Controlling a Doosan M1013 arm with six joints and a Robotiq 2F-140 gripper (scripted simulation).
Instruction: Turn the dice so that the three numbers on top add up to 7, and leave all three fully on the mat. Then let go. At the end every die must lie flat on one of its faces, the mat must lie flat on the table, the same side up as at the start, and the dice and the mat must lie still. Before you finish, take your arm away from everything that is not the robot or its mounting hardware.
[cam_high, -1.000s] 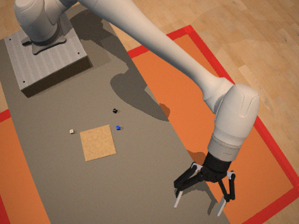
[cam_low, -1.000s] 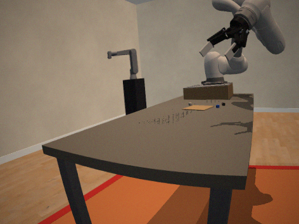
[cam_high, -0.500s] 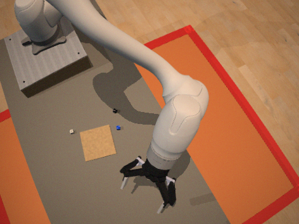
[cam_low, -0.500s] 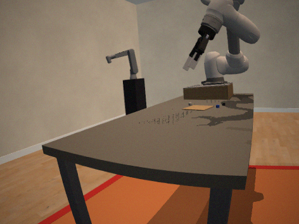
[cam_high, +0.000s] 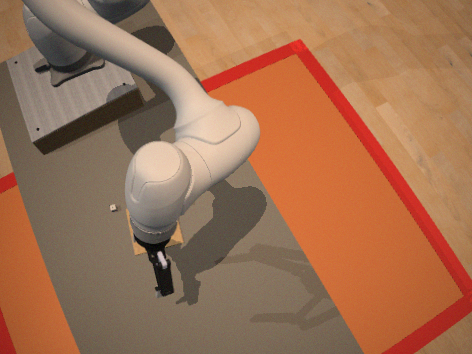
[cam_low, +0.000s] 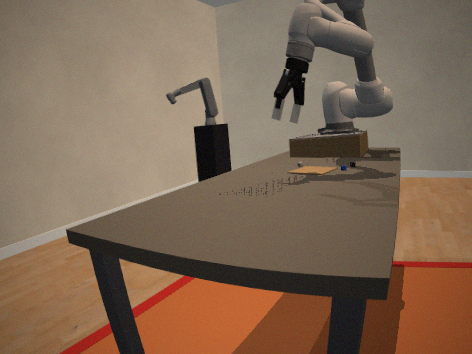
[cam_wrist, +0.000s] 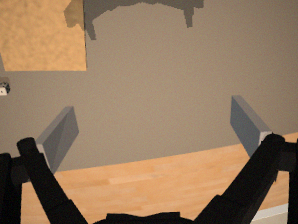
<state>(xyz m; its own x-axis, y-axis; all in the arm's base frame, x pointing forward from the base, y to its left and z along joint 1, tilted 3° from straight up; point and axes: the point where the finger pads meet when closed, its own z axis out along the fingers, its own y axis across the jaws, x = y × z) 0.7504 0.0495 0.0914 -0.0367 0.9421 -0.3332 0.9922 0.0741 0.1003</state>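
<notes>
My hand is 24 cm past the white die, 19 cm above it and 7 cm to the left of it. Also, from my hand: black die (26 cm behind, 19 cm below, 15 cm to the left); then tan mat (19 cm below, 15 cm behind, 2 cm to the left); then blue die (19 cm below, 18 cm behind, 14 cm to the left).
</notes>
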